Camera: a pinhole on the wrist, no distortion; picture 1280 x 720 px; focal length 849.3 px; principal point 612.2 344.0 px. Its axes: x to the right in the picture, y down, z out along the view. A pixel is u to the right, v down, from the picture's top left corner.
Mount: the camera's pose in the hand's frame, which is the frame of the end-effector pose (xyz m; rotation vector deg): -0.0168 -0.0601 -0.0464 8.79 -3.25 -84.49
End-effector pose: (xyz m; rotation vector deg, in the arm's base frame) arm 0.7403 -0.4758 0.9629 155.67 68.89 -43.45
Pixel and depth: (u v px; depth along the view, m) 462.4 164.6 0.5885
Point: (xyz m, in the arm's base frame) 0.3909 -0.7600 0.6113
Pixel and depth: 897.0 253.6 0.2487
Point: 0.5080 -0.4593 0.8478
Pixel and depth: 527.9 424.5 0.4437
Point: 0.5244 -0.5762 0.6356
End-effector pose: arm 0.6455 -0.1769 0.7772 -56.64 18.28 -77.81
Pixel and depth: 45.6 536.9 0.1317
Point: 0.7219 -0.1295 0.8111
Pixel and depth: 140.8 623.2 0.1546
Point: 0.7430 -0.1352 0.8332
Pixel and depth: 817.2 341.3 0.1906
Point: 0.6560 -0.0742 0.9333
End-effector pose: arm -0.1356 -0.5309 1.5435 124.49 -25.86 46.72
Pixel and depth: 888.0 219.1 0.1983
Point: -0.0495 -0.5435 1.3523
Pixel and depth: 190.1 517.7 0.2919
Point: -0.0752 -0.7713 1.4417
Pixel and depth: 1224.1 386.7 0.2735
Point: 0.0858 -0.5147 1.2750
